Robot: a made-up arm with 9 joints. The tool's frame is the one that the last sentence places.
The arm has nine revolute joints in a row. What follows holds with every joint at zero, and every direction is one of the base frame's.
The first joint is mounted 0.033 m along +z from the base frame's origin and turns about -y.
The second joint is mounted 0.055 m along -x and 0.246 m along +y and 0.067 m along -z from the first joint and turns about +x.
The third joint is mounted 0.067 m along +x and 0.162 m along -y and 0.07 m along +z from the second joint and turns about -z.
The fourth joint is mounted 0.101 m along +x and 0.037 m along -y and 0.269 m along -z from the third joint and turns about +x.
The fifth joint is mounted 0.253 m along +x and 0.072 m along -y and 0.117 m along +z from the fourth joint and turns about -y.
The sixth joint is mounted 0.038 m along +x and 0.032 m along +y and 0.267 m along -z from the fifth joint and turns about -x.
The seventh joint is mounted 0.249 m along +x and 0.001 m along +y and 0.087 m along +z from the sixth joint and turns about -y.
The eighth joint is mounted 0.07 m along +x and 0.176 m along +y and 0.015 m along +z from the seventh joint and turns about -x.
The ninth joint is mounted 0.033 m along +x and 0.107 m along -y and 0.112 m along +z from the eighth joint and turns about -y.
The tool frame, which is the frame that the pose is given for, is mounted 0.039 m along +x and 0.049 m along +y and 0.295 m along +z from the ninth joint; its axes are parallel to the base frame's.
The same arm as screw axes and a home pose.
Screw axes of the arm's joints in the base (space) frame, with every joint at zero. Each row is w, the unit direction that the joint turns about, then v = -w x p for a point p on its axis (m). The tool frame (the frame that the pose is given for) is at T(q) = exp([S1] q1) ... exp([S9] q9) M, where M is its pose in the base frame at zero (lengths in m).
S1: w 0 -1 0 v 0.033 0 0
S2: w 1 0 0 v 0 -0.034 -0.246
S3: w 0 0 -1 v -0.084 0.012 0
S4: w 1 0 0 v 0 -0.233 -0.047
S5: w 0 -1 0 v -0.116 0 -0.366
S6: w -1 0 0 v 0 0.383 0.007
S7: w 0 -1 0 v -0.296 0 -0.653
S8: w -1 0 0 v 0 0.281 0.184
S9: w 0 -1 0 v -0.169 0 -0.756
M =
1 0 0 0.795
0 1 0 0.126
0 0 1 0.126
0 0 0 1

